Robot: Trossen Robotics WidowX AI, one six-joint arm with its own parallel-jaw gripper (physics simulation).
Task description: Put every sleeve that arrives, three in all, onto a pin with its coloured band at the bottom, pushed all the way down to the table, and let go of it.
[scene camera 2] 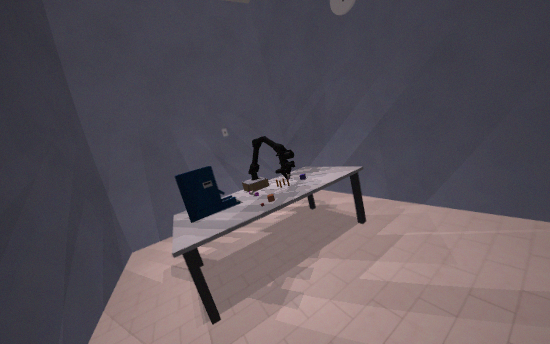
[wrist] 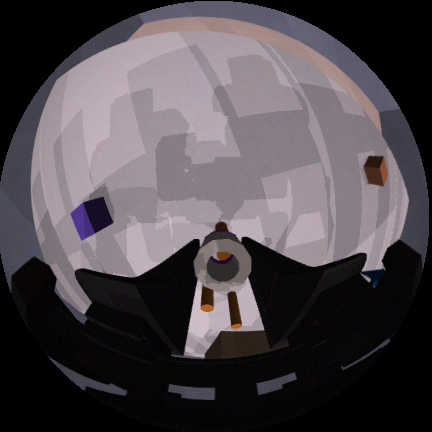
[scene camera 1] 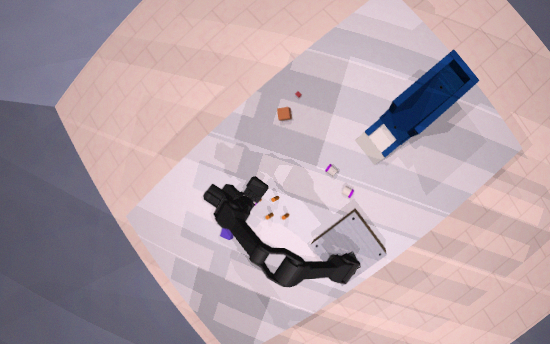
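Observation:
My gripper [scene camera 1: 257, 202] [scene camera 2: 287, 177] [wrist: 220, 243] is shut on a grey sleeve [wrist: 222, 286], whose purple band faces down, away from the wrist camera. An orange-brown pin [wrist: 221, 226] stands beneath it; its orange top shows through the bore, within the band's ring. How far the pin reaches into the sleeve I cannot tell. Three other pins [scene camera 1: 275, 198] [scene camera 1: 269, 216] [scene camera 1: 285, 216] stand beside it, two of them [wrist: 207, 299] [wrist: 234, 310] in the wrist view. Two white sleeves with purple bands [scene camera 1: 332, 170] [scene camera 1: 348, 191] lie on their sides on the table.
A blue chute [scene camera 1: 425, 102] [scene camera 2: 197, 194] with a white pad [scene camera 1: 382, 138] stands at one end. The arm's box-shaped base [scene camera 1: 345, 232] [scene camera 2: 255, 185] [wrist: 242, 345] is near the pins. An orange block [scene camera 1: 284, 114] [scene camera 2: 270, 198] [wrist: 376, 171], a red cube [scene camera 1: 298, 94] and a purple block [scene camera 1: 226, 234] [scene camera 2: 303, 176] [wrist: 91, 218] are on the table.

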